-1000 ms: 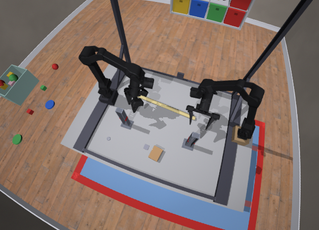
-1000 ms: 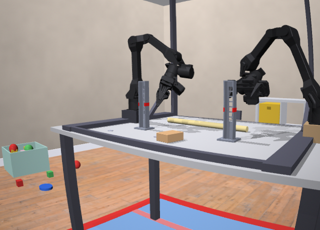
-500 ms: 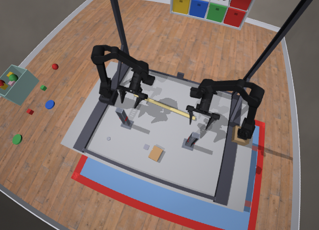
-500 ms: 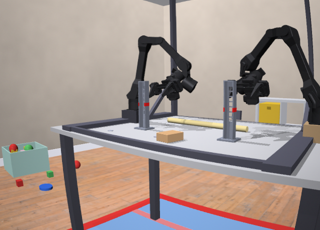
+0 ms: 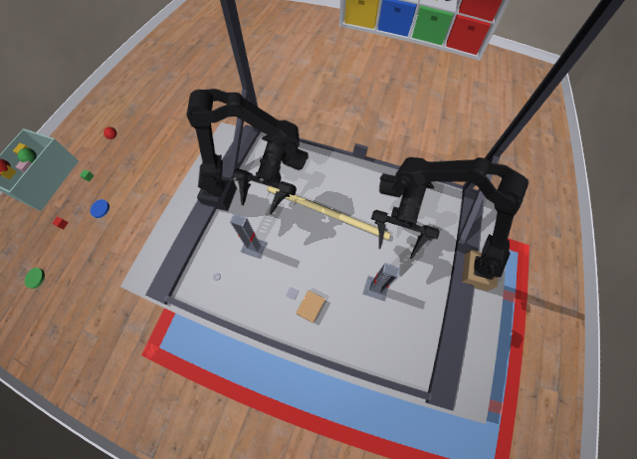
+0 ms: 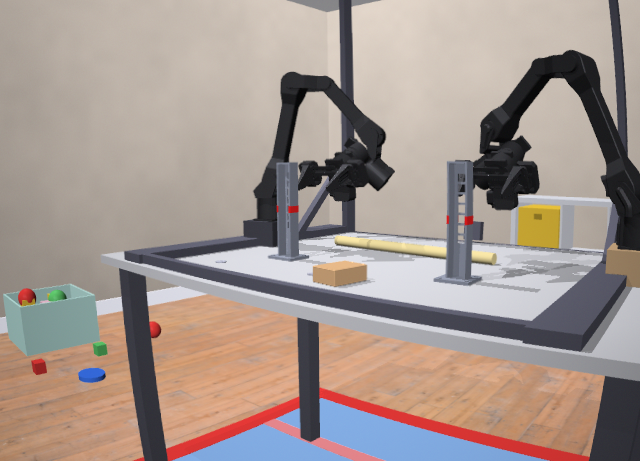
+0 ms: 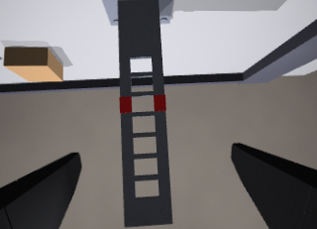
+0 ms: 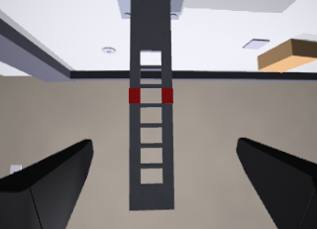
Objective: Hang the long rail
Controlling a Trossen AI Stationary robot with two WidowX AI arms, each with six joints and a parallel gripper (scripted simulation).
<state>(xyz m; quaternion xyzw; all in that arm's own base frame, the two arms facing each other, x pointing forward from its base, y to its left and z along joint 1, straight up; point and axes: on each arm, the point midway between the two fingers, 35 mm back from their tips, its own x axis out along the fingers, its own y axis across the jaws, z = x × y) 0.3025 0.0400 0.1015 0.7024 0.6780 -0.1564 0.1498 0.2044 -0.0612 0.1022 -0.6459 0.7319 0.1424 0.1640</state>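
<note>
Now: right hand 180 mm to the right of the long pale yellow rail, 160 mm above it and 110 mm past it. Also, from my right hand: tan box: 230 mm to the left, 230 mm ahead, 150 mm below.
</note>
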